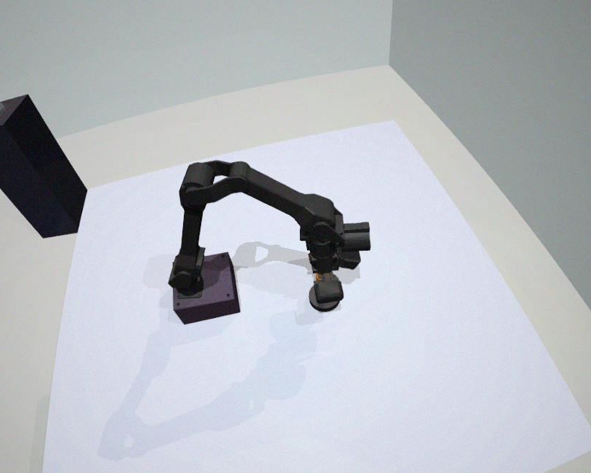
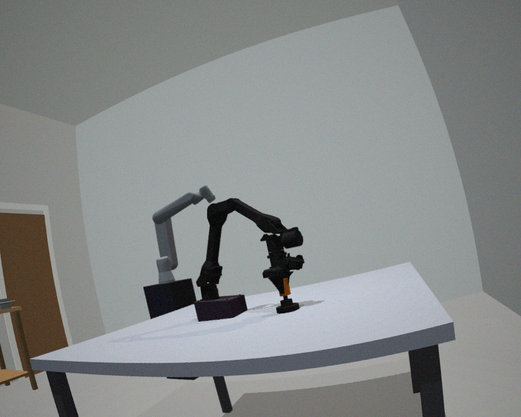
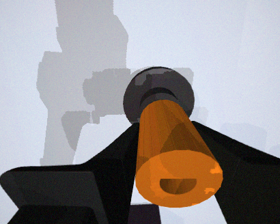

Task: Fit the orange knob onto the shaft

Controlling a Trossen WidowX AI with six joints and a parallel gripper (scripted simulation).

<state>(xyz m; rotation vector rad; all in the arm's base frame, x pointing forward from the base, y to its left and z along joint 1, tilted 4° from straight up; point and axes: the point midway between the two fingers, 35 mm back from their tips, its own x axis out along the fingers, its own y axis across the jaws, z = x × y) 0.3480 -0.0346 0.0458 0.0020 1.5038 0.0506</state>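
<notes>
Now: gripper tip 2 cm below the orange knob. Also, from my gripper tip: pedestal (4 cm below).
</notes>
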